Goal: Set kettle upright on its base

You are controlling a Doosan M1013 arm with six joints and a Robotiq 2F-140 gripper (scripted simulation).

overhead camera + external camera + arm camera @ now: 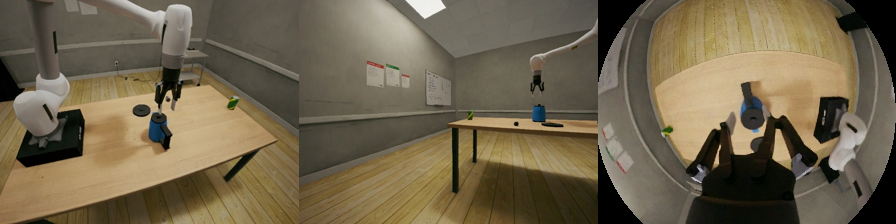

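Right now the blue kettle is 21 cm below my hand and 3 cm to the left of it. Also, from my hand: black round base: 36 cm to the left, 29 cm below, 6 cm behind.
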